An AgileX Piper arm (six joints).
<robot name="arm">
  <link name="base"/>
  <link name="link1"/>
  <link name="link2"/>
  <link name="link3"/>
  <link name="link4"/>
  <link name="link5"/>
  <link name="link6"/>
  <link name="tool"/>
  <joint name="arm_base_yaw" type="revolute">
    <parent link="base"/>
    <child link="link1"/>
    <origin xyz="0 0 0.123" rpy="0 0 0"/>
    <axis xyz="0 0 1"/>
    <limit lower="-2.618" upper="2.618"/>
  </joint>
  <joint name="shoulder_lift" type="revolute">
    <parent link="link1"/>
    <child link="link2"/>
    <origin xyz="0 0 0" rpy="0 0 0"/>
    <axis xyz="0 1 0"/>
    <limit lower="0" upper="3.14"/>
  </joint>
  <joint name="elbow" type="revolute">
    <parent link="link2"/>
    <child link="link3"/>
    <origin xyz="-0.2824 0 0.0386" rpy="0 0 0"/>
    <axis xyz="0 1 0"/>
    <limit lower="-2.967" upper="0"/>
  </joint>
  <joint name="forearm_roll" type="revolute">
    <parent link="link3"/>
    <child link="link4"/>
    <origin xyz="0.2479 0 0.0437" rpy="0 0 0"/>
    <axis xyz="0.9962 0 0.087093"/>
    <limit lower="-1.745" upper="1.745"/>
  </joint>
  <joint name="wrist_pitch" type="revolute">
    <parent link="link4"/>
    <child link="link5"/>
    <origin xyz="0 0 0" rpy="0 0 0"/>
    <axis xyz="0 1 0"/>
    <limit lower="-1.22" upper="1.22"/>
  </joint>
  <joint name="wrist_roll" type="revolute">
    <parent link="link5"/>
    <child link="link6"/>
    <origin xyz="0.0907 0 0.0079" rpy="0 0 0"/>
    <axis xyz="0.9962 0 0.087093"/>
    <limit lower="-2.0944" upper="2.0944"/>
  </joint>
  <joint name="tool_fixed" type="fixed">
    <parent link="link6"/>
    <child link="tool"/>
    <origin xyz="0 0 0" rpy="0 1.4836 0"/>
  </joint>
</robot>
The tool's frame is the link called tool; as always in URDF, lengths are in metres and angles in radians.
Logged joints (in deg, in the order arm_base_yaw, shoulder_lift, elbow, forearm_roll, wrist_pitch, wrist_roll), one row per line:
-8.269 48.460 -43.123 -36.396 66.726 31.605
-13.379 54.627 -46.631 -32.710 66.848 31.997
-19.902 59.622 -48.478 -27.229 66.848 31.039
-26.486 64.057 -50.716 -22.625 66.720 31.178
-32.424 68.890 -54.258 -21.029 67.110 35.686
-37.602 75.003 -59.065 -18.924 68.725 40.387
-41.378 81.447 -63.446 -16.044 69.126 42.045
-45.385 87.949 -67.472 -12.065 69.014 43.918
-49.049 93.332 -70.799 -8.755 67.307 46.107
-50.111 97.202 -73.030 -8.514 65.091 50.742
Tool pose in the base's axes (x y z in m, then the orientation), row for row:
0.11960 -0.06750 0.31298 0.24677 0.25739 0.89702 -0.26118
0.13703 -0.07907 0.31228 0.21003 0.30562 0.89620 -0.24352
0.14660 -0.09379 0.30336 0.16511 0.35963 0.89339 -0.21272
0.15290 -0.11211 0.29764 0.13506 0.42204 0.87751 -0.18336
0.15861 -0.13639 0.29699 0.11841 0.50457 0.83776 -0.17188
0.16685 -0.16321 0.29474 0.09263 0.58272 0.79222 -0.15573
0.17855 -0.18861 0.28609 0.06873 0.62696 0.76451 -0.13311
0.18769 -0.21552 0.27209 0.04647 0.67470 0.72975 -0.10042
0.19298 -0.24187 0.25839 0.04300 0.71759 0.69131 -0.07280
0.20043 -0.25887 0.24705 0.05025 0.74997 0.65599 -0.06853
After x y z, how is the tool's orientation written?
As a quaternion, w x y z.
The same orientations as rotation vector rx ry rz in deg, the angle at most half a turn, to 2 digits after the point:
40.22 140.17 -40.81
48.69 142.77 -38.79
58.70 145.83 -34.72
70.06 145.66 -30.44
84.56 140.39 -28.80
99.12 134.76 -26.49
108.17 131.90 -22.96
117.98 127.61 -17.56
125.75 121.14 -12.76
130.84 114.44 -11.96

